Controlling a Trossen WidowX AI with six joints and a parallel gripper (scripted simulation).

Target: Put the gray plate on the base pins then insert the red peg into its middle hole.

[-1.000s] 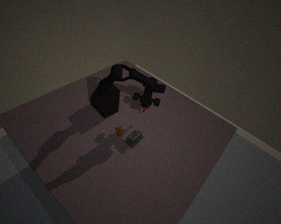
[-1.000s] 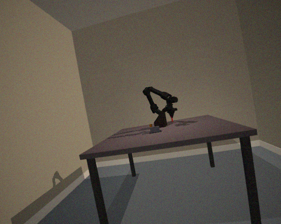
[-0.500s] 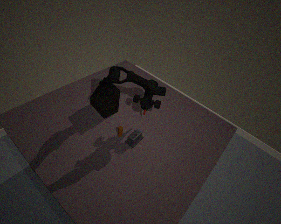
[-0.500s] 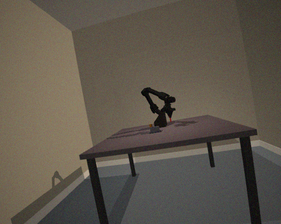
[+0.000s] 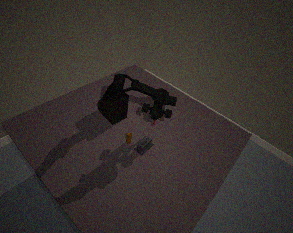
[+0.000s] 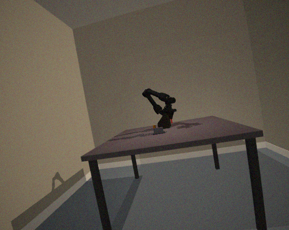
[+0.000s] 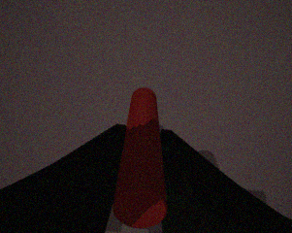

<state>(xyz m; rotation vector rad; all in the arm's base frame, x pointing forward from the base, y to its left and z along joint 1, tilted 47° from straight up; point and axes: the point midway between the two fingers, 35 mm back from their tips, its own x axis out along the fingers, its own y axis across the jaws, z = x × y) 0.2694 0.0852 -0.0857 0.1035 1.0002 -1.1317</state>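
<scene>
The gray plate lies 80 mm ahead of my gripper tip, 130 mm to the right of it and 70 mm below it. The rest, counted from my gripper tip: red peg right at my gripper tip; then orange cylinder 10 mm behind, 200 mm to the right, 80 mm below.
</scene>
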